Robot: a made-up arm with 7 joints.
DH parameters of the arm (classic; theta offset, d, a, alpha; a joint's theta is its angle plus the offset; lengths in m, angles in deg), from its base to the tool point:
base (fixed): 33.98 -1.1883 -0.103 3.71
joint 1: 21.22 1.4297 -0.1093 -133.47
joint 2: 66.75 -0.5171 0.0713 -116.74
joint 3: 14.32 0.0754 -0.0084 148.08
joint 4: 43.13 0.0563 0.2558 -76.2
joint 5: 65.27 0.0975 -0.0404 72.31
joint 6: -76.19 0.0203 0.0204 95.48
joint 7: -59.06 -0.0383 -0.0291 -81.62
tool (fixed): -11.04 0.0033 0 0
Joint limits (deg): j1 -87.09..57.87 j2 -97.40..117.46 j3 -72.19..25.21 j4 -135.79..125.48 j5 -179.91..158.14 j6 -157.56..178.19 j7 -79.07..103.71
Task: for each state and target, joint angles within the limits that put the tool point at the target. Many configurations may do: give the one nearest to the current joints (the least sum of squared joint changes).
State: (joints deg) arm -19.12 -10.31 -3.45 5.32 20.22 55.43 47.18
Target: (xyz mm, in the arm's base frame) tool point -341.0 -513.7 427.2
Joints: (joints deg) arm -43.92 -18.92 -41.95 32.32 34.16 46.34 37.39
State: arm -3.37 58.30 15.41 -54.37 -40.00 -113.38 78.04
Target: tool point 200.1 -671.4 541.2
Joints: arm 16.10 104.72 10.38 -37.25 -49.97 -116.68 83.67
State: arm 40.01 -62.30 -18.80 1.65 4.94 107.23 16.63
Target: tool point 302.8 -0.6 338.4
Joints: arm 30.60 -75.89 -8.79 -10.31 0.94 108.99 19.10
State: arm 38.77 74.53 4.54 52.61 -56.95 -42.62 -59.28
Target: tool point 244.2 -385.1 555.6
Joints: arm 57.87 100.73 15.08 39.75 -69.65 -46.71 -66.71
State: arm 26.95 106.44 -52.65 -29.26 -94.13 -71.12 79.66
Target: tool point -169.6 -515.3 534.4
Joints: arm -15.93 101.56 -39.51 -36.24 -92.22 -67.27 80.70
